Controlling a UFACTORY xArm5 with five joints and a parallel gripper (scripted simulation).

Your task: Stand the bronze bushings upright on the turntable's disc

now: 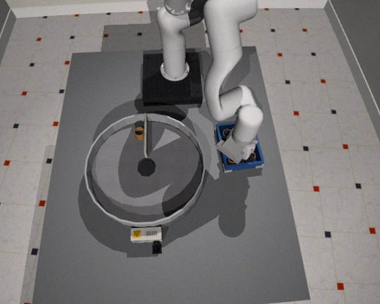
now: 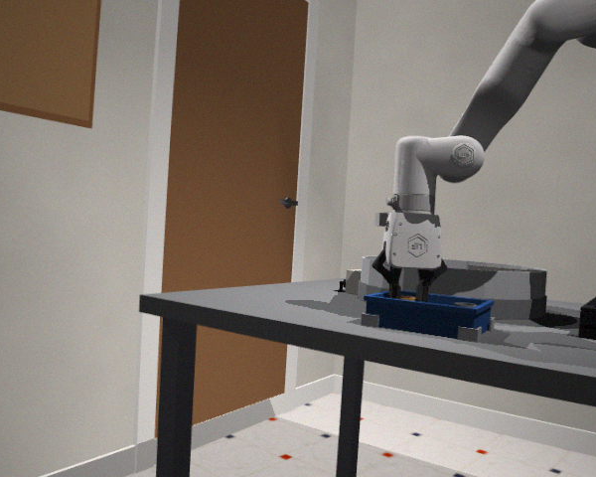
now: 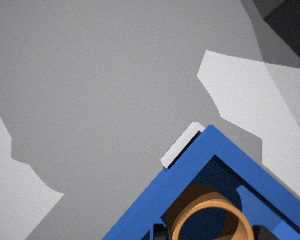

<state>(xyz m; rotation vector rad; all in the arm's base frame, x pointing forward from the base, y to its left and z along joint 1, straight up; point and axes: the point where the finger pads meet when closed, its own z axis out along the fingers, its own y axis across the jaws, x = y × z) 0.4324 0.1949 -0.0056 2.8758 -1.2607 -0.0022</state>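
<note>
Now: hand 5 cm past the blue crate, 2 cm to the right of it and 2 cm above it. From my hand the other things lie so: turntable disc (33 cm to the right, 2 cm ahead, 1 cm above).
</note>
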